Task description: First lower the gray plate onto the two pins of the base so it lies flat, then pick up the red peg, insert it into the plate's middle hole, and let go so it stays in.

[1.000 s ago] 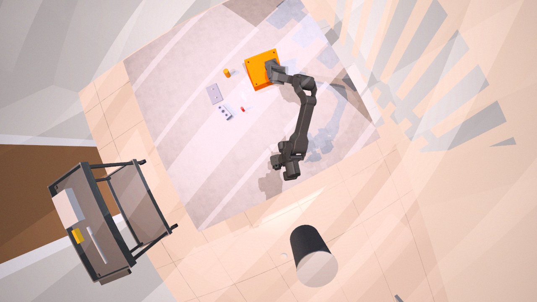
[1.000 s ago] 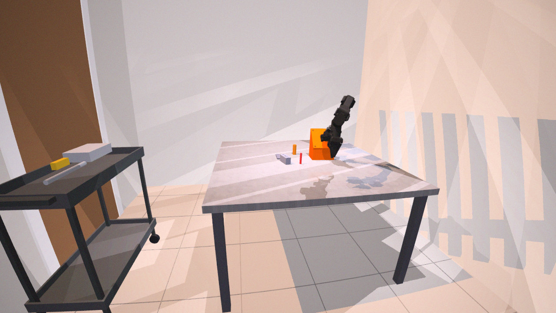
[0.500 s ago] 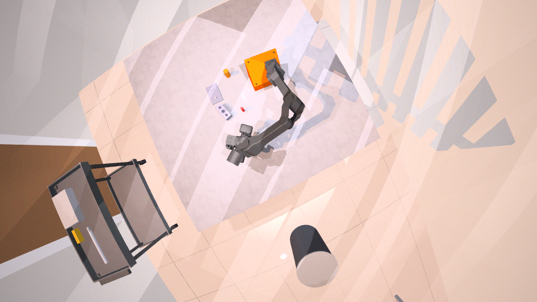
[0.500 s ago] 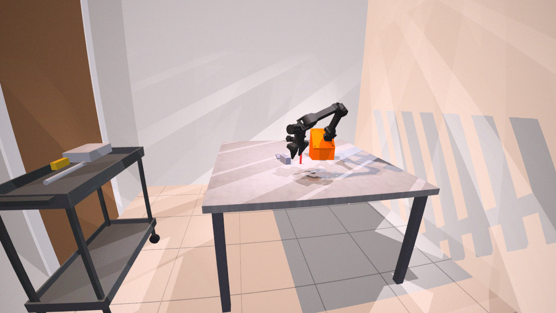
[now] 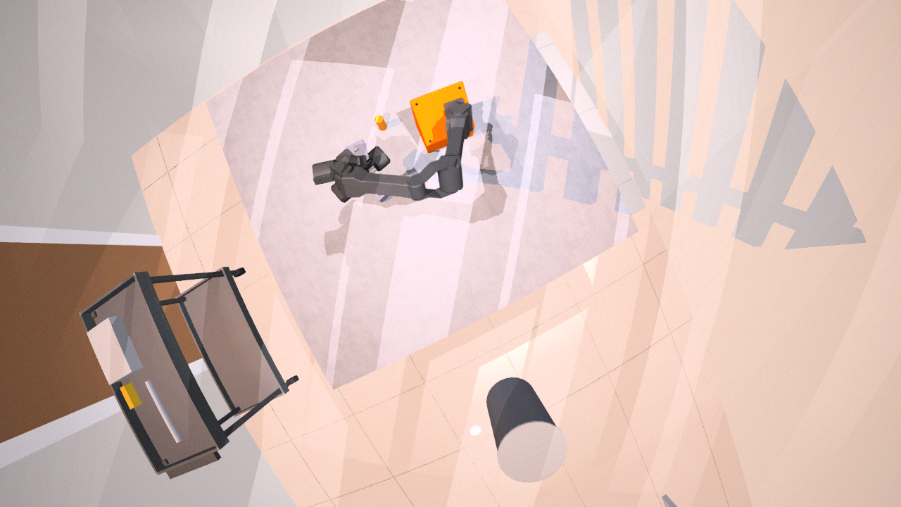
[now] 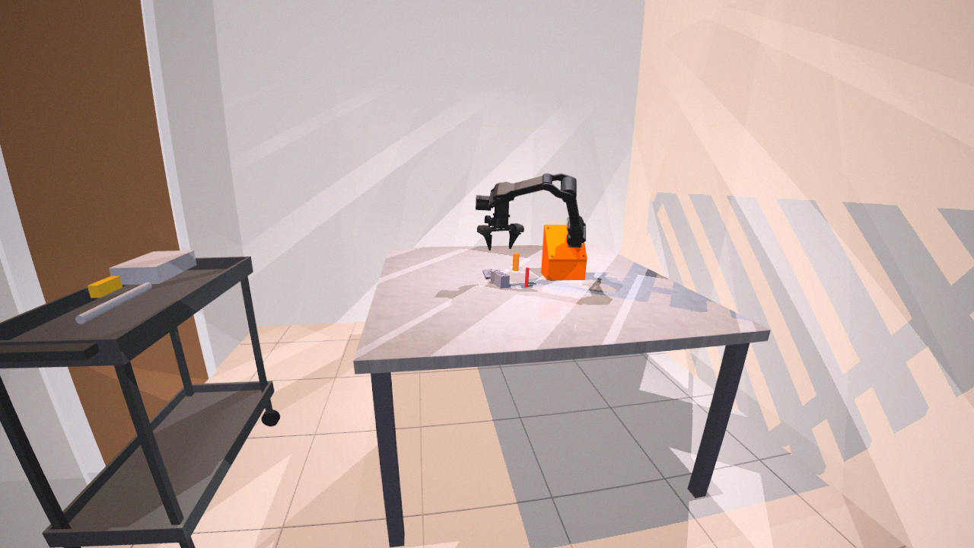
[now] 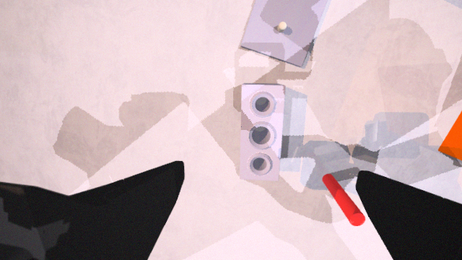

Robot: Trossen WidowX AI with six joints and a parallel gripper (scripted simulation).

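Now: the gray plate 10 mm to the left of my gripper tip and 110 mm below it. The rest, counted from my gripper tip: orange cylinder: 100 mm behind, 200 mm to the right, 110 mm below; red peg: 110 mm behind, 40 mm to the left, 110 mm below; gray base: 20 mm ahead, 130 mm to the right, 140 mm below.
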